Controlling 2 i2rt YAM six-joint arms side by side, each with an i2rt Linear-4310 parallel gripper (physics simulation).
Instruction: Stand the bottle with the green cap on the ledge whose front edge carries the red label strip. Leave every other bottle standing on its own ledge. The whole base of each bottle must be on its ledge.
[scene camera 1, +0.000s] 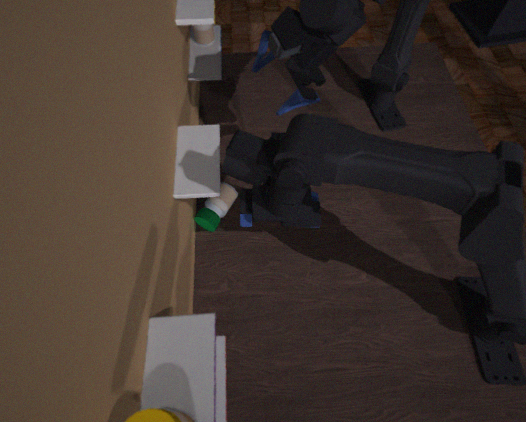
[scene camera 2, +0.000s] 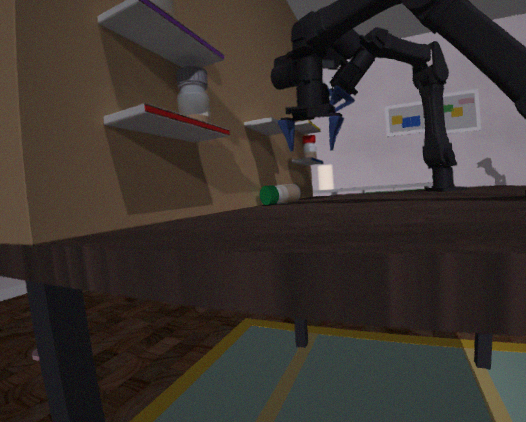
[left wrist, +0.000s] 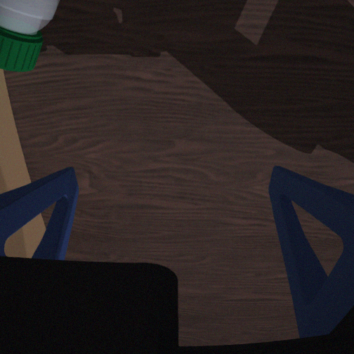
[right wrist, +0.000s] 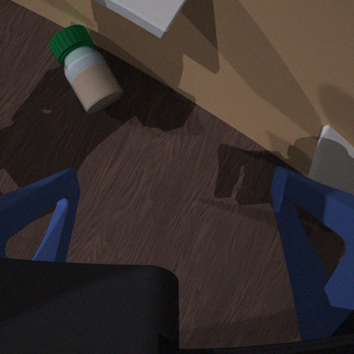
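Where they show: left gripper, fingertip midpoint: (scene camera 1: 274, 223) (scene camera 2: 311, 150); right gripper, fingertip midpoint: (scene camera 1: 265, 92); left arm's base, link origin: (scene camera 1: 486, 327); right arm's base, link origin: (scene camera 1: 380, 104) (scene camera 2: 443, 190).
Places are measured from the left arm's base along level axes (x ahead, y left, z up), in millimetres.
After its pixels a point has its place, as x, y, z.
Observation:
The green-capped bottle (scene camera 1: 226, 196) @(531, -266, 51) (scene camera 2: 289, 193) @(526, -250, 29) (left wrist: 27, 14) (right wrist: 94, 82) lies on its side on the table by the wall, beside the middle ledge. The red-label ledge (scene camera 2: 130, 119) @(520, 251, 144) is on the wall at the left of scene camera 2, low under the purple-label ledge; a sliver shows in scene camera 1. A grey-capped bottle (scene camera 2: 193, 100) @(527, 118, 200) stands on it. My left gripper (scene camera 1: 280, 223) @(423, -159, 126) (scene camera 2: 312, 149) @(423, -159, 126) (left wrist: 173, 177) is open and empty above the table, to the right of the lying bottle in scene camera 1. My right gripper (scene camera 1: 267, 91) @(444, -366, 263) (right wrist: 174, 178) is open and empty, farther up in that view.
A yellow-capped bottle (scene camera 1: 150, 416) @(531, 165, 401) stands on the purple-label ledge (scene camera 1: 182, 345) @(535, 95, 295) (scene camera 2: 150, 37) @(539, 192, 284). The middle ledge (scene camera 1: 198, 142) @(568, -274, 226) (scene camera 2: 260, 125) @(562, -177, 214) overhangs the table. A red-capped bottle (scene camera 2: 309, 146) @(596, -652, 214) stands on a small low ledge (scene camera 1: 205, 70) @(593, -561, 155); a yellow-label ledge (scene camera 1: 195, 10) @(594, -569, 296) is above it.

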